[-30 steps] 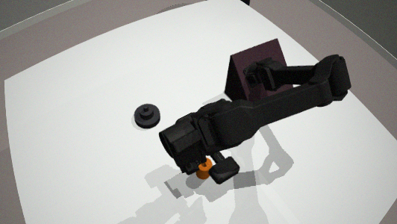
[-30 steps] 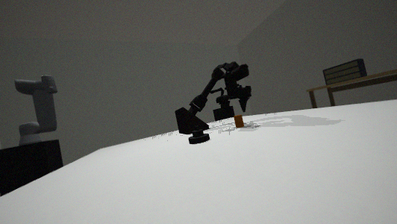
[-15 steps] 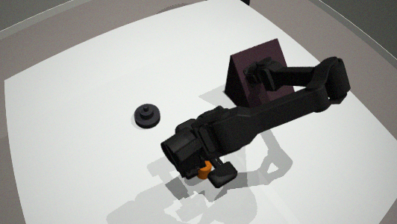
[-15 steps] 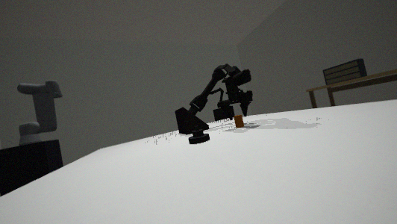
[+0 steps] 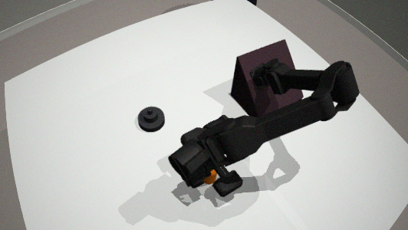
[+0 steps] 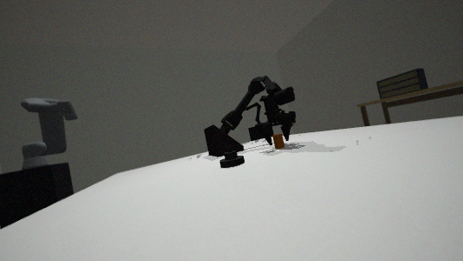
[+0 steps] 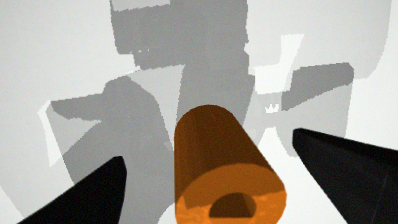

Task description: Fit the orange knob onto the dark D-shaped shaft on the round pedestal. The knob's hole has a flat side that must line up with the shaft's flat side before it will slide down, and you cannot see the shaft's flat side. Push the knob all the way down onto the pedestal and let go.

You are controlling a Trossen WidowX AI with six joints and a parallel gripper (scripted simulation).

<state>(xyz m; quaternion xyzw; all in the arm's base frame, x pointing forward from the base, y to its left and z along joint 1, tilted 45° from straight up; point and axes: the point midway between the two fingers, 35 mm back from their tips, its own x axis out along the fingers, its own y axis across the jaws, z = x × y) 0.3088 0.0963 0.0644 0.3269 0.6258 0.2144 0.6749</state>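
My gripper tip is 1 cm below the orange knob. From my gripper tip the other things lie so: dark pedestal (25 cm to the right, 1 cm ahead, 1 cm above).
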